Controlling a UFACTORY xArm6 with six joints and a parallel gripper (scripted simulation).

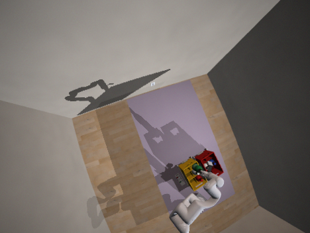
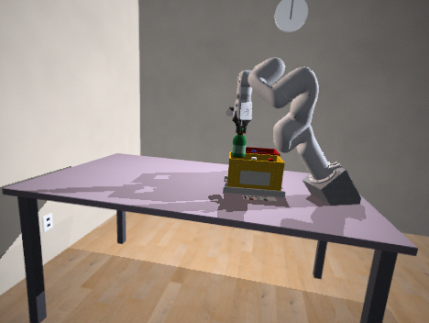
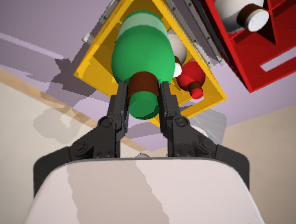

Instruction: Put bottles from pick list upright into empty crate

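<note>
My hand is 70 mm above the green-label bottle. Also, from my hand: red crate: 230 mm below, 210 mm to the right, 30 mm behind; white bottle: 220 mm below, 80 mm behind, 30 mm to the right; yellow crate: 230 mm below, 90 mm behind, 10 mm to the left.
</note>
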